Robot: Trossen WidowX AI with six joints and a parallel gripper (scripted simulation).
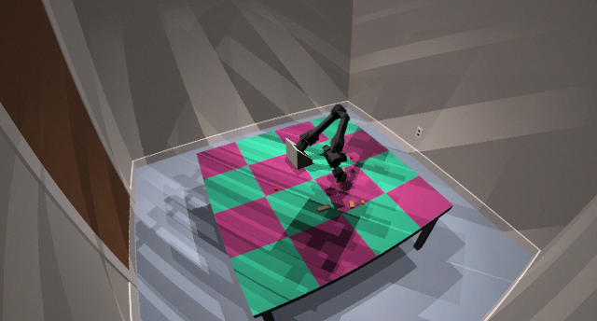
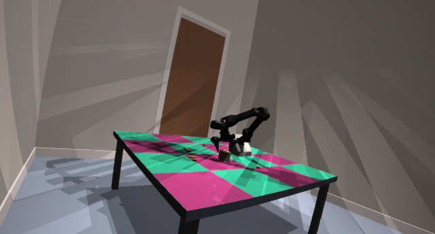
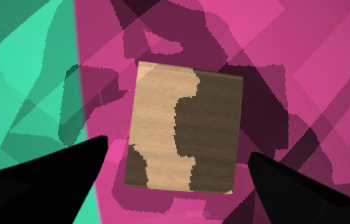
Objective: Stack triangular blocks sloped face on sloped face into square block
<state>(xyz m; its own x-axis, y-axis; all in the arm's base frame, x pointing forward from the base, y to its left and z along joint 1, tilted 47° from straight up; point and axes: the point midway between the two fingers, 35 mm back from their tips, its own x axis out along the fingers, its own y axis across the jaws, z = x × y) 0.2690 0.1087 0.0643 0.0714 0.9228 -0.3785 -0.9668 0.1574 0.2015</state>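
My gripper tip is right at the triangular block. From my gripper tip the other things lie so: flat wooden bar 200 mm to the right, 170 mm ahead, 40 mm below; tiny red piece 380 mm to the right, 90 mm behind, 40 mm below.
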